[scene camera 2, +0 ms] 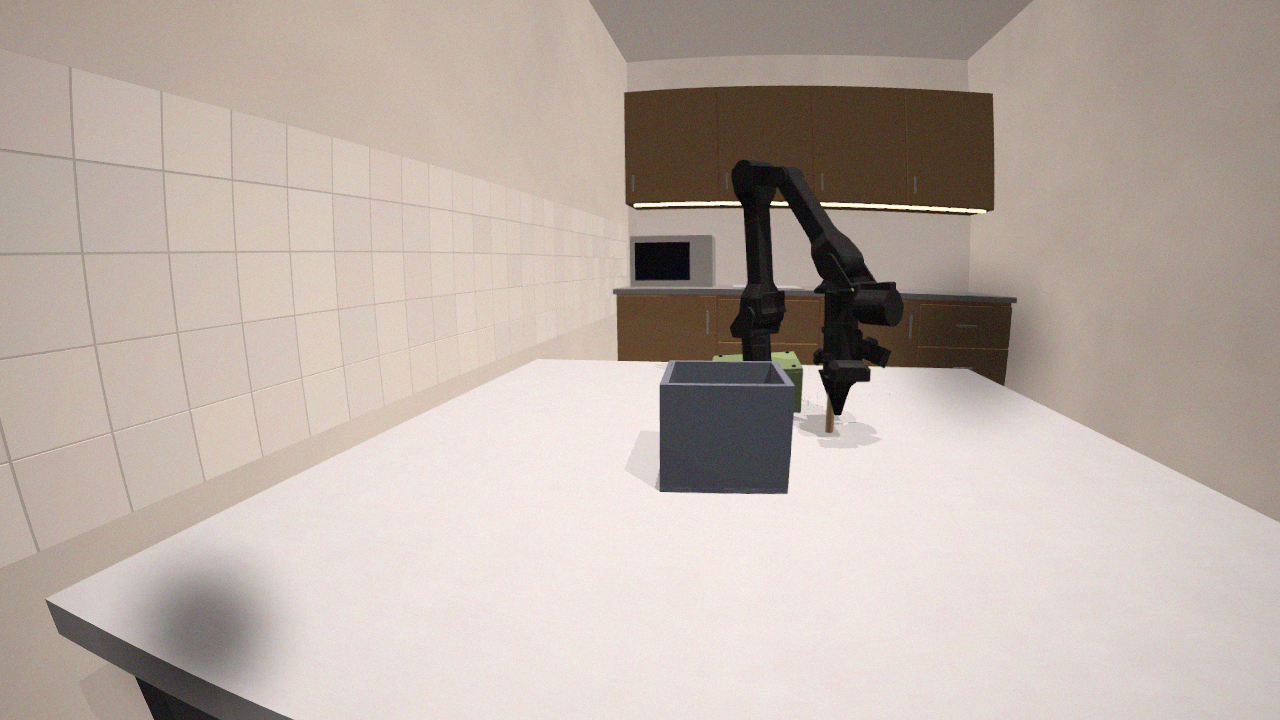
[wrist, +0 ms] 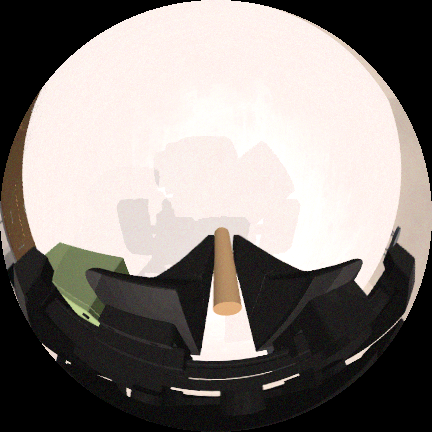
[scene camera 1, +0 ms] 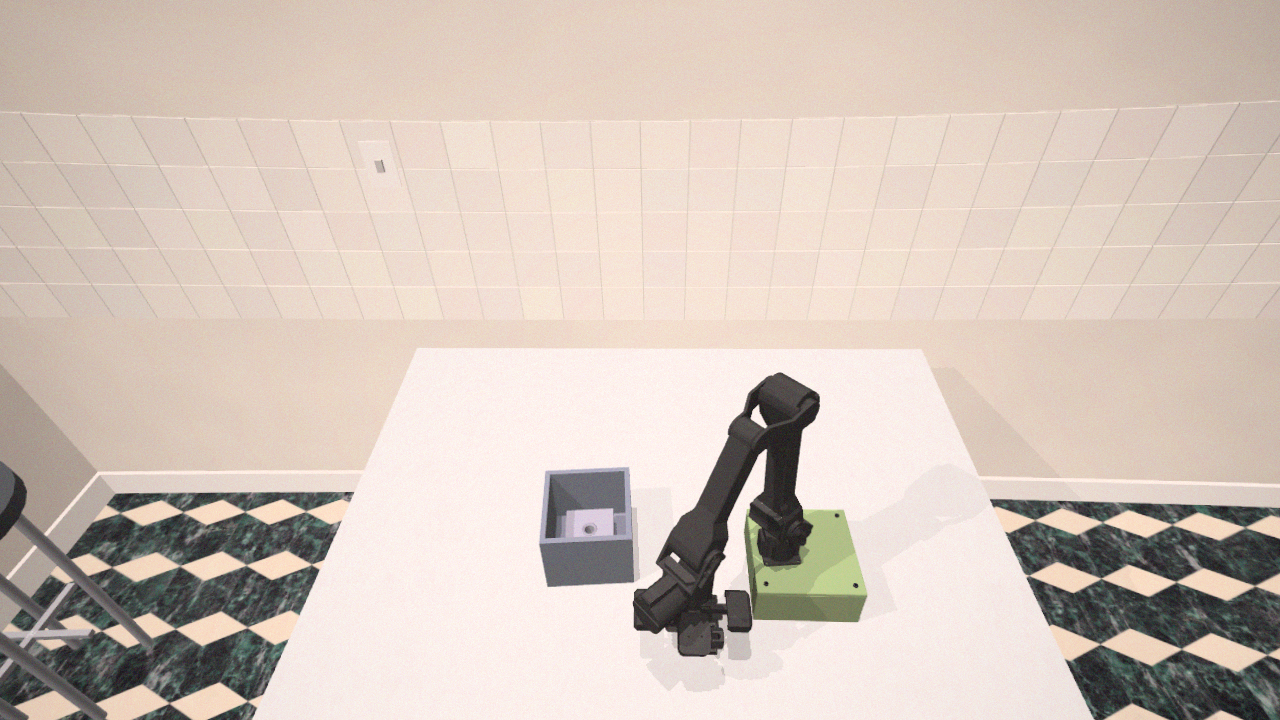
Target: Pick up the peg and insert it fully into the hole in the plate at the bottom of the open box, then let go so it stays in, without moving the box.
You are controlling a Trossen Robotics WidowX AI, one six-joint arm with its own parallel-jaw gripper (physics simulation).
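Places are measured from the arm's base along level axes (x left, y down, z back), in metres.
Pixels of known places: gripper, between the fingertips: point(scene camera 2: 836, 414) point(wrist: 223, 240); arm's base, origin of its link: point(scene camera 1: 778, 550).
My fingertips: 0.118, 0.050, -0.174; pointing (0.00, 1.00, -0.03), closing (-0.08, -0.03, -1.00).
Observation:
Ahead of a thing's pixels: the offset from my fingertips to its middle, as dx, dy, dz. "spot": to the spot under its first point. Level surfaces: height alone.
The tan peg @(-0.011, -0.008, +0.001) point(scene camera 2: 829, 420) point(wrist: 226, 280) stands about upright with its lower end at the table; scene camera 1 does not show it. My gripper point(scene camera 2: 836, 404) point(wrist: 223, 240) points down and is shut on the peg, with a finger on each side of its upper part. In scene camera 1 the wrist hides the fingertips. The open blue-grey box @(-0.204, -0.037, -0.164) point(scene camera 1: 587, 564) point(scene camera 2: 725, 438) stands apart from the gripper, to its left in scene camera 1. The pale plate @(-0.204, -0.003, -0.164) point(scene camera 1: 604, 518) with its round hole @(spot: -0.214, -0.013, -0.165) point(scene camera 1: 589, 529) lies at the box's bottom, and no peg is in the hole.
The green block point(scene camera 1: 819, 573) point(scene camera 2: 794, 386) point(wrist: 82, 267) carries the arm's base and stands close beside the gripper. The box walls rise well above the plate. The white table @(dy +0.032) point(scene camera 1: 465, 402) point(scene camera 2: 537, 555) bears all of these. A stool point(scene camera 1: 85, 573) stands off the table at the left.

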